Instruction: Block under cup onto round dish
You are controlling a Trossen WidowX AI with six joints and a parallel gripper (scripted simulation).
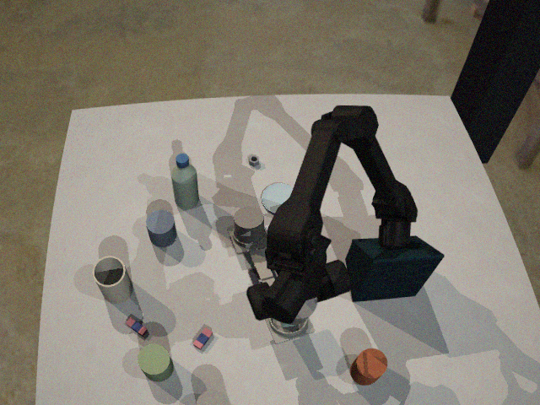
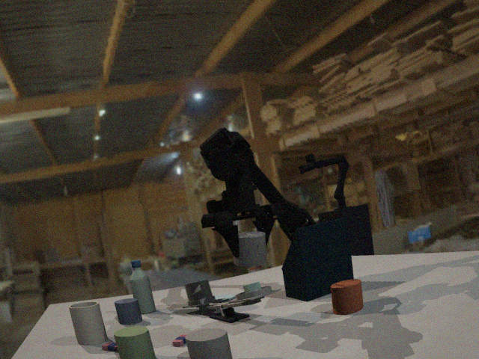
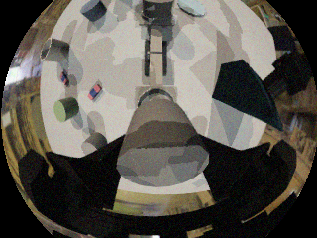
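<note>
Now: gripper tip 1 cm to the left of the pale green block and 8 cm above it. From my gripper tip the other things lie so: pale blue round dish 4 cm behind, 38 cm to the right, 17 cm below; small balance 3 cm ahead, 13 cm to the right, 15 cm below; orange cylinder 18 cm behind, 11 cm to the left, 13 cm below.
</note>
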